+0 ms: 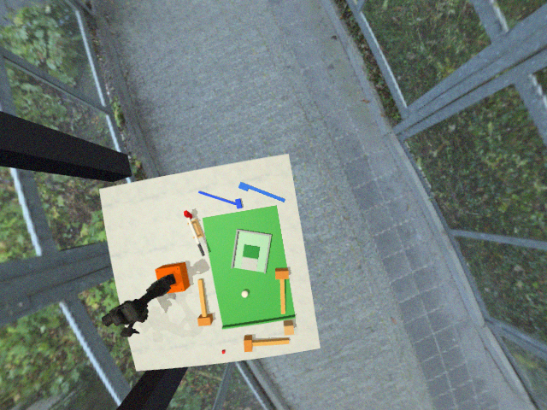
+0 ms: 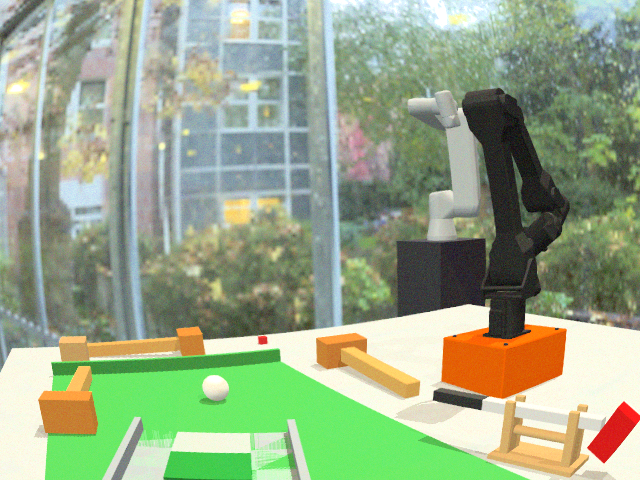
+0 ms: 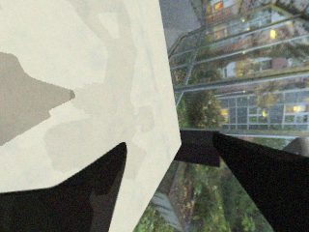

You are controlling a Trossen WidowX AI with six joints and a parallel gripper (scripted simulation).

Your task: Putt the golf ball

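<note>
My gripper tip is 46 cm to the right of the red putter, 43 cm short of it and 9 cm above it. Also, from my gripper tip: small wooden rack: 48 cm to the left, 43 cm ahead, 11 cm below; then white golf ball: 62 cm ahead, 12 cm below; then tiny red block: 37 cm ahead, 36 cm to the right, 14 cm below.
</note>
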